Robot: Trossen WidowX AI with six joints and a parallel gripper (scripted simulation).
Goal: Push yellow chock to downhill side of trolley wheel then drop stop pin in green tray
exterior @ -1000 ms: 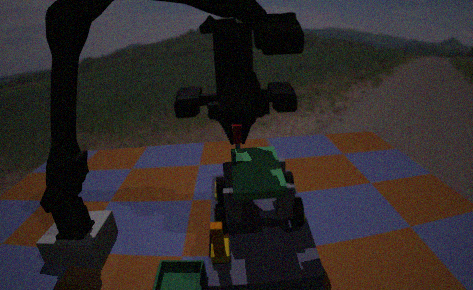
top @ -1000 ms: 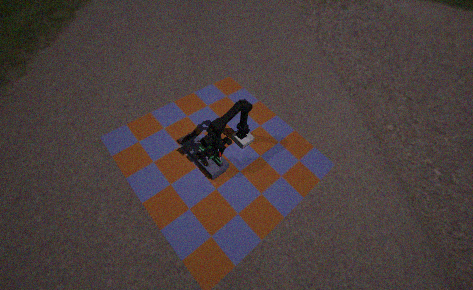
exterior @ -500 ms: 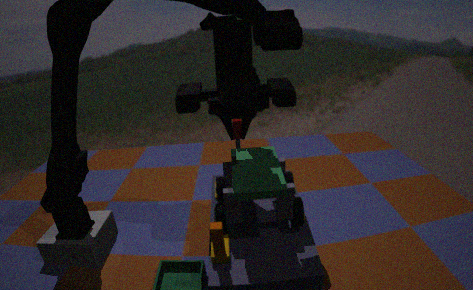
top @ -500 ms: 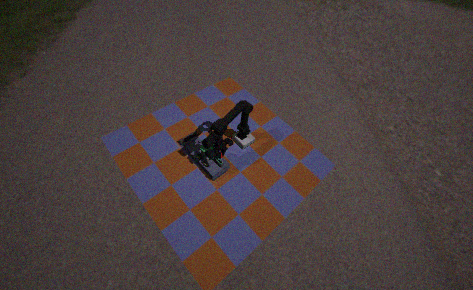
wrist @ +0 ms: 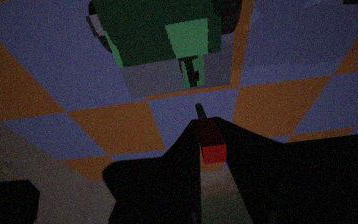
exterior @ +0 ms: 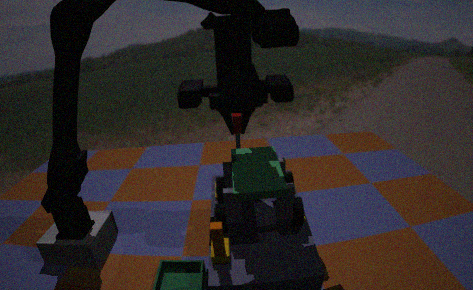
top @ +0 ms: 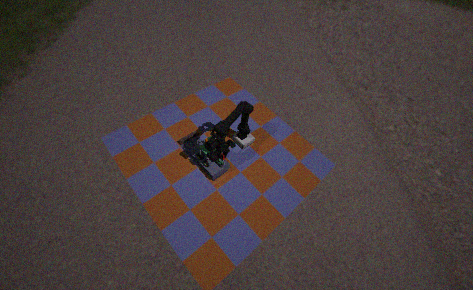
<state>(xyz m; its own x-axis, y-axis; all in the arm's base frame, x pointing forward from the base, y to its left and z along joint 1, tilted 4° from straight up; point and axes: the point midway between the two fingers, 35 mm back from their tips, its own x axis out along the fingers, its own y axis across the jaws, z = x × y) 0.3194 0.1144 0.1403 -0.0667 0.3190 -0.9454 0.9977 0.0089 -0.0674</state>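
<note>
Right now the green tray is 100 mm behind my gripper tip, 220 mm to the right of it and 180 mm below it. Round my gripper tip: trolley 20 mm ahead, 110 mm to the right, 60 mm below; grey ramp 20 mm ahead, 120 mm to the right, 130 mm below; red-headed stop pin right at my gripper tip.
</note>
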